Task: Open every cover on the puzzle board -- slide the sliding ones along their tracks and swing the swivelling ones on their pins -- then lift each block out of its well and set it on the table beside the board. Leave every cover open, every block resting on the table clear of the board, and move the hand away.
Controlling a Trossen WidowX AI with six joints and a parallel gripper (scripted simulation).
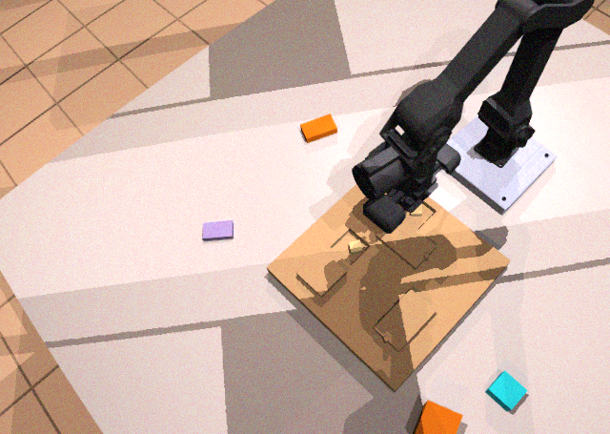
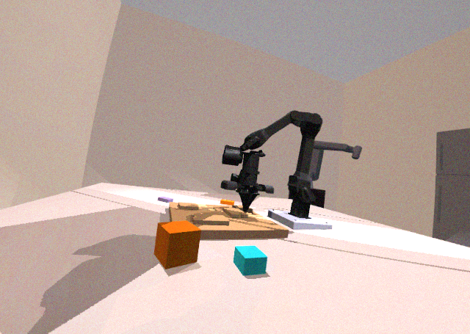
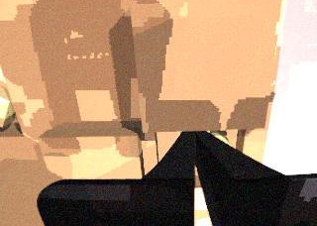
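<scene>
My gripper tip is now 100 mm short of the tan puzzle board and 40 mm to the right of it. Round my gripper tip: purple block (260 mm ahead, 230 mm to the right, 20 mm below); then flat orange block (250 mm to the right, 30 mm behind, 20 mm below); then cyan block (310 mm to the left, 140 mm ahead, 10 mm below).
</scene>
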